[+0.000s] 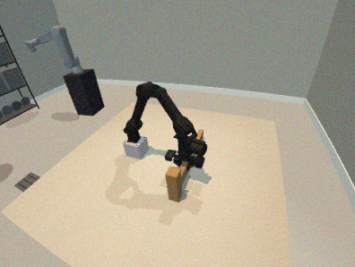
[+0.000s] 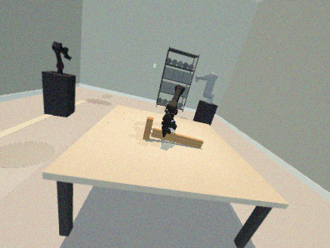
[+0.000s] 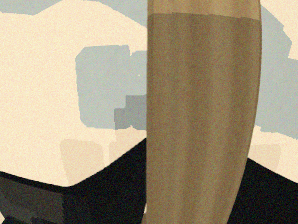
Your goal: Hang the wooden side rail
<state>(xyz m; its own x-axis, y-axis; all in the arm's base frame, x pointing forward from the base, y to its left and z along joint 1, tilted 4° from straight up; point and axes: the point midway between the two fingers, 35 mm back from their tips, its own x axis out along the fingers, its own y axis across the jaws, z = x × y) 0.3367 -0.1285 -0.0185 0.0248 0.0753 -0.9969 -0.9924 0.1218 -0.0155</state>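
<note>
My gripper tip is now 20 mm past the wooden headboard post, 130 mm to the left of it and 40 mm below it.
</note>
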